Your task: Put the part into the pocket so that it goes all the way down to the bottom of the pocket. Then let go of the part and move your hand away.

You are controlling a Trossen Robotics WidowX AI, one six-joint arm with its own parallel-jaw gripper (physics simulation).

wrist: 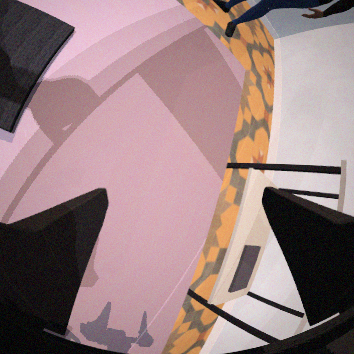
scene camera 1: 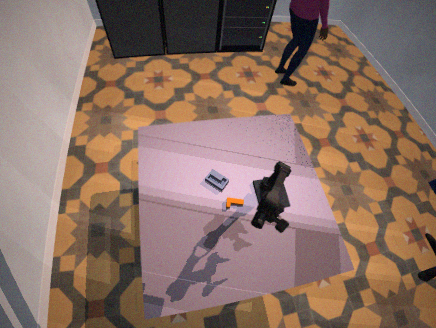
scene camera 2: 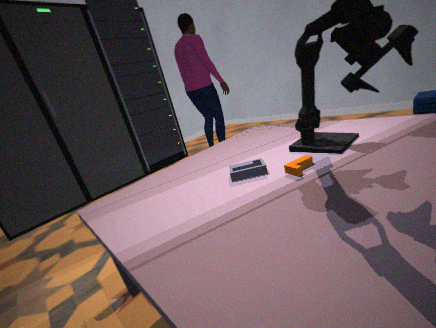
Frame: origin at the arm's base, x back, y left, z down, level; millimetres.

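Seen in the pictures: gripper, fingertip midpoint: [wrist: 186, 195] [scene camera 2: 394, 79]; arm's base at its link origin: [scene camera 1: 264, 186] [scene camera 2: 307, 141].
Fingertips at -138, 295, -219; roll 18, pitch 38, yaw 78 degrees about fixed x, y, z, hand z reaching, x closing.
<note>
Pixels of each thing's middle, then the offset from my fingertips to it, as dx, dy, dz. Level surfaces: height alone.
- orange L-shaped part at the middle of its body: [scene camera 2: 301, 165] [scene camera 1: 234, 203] -103, -256, +228
- grey block at the middle of its body: [scene camera 2: 247, 169] [scene camera 1: 217, 179] -153, -454, +224
- pink table at its surface level: dz +243
An orange L-shaped part [scene camera 1: 235, 202] [scene camera 2: 295, 166] lies flat on the table between the pocket block and the arm's base. The grey block [scene camera 1: 218, 185] [scene camera 2: 250, 175] stands a little to its left in both scene views, with an L-shaped pocket open at the top and no part in it. My gripper [scene camera 1: 270, 228] [scene camera 2: 395, 78] [wrist: 186, 195] is wide open and empty, high above the table and well away from both. The part and the block do not show in the wrist view.
The arm's dark base plate [scene camera 1: 260, 188] [scene camera 2: 322, 146] [wrist: 50, 37] stands on the pink table [scene camera 1: 165, 250] [scene camera 2: 200, 270] [wrist: 150, 165]. Shadows of the arm fall across the table. Dark cabinets [scene camera 1: 132, 27] [scene camera 2: 55, 100] and a person [scene camera 1: 300, 37] [scene camera 2: 195, 70] stand beyond the table.
</note>
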